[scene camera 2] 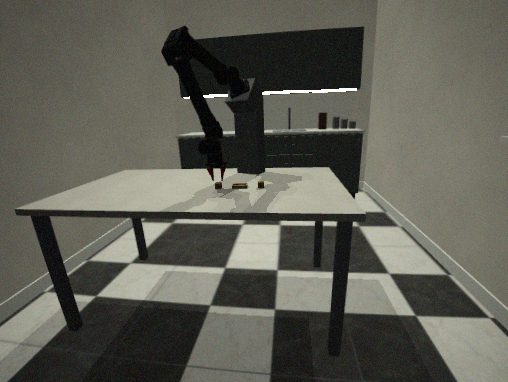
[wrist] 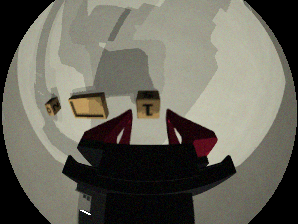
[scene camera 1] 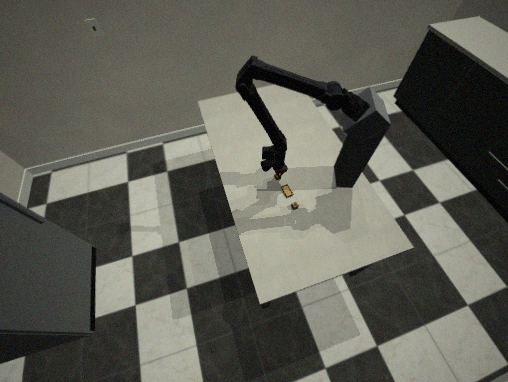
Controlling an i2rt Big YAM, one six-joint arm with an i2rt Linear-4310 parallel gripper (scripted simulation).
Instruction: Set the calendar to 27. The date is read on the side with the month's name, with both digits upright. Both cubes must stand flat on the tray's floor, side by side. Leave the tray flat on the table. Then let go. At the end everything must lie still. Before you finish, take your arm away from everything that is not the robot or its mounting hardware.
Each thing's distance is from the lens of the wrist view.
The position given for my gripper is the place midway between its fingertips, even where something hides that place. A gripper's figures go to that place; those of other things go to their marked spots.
my gripper [wrist: 149, 113]: 13 cm
wooden tray [wrist: 93, 105]: 19 cm
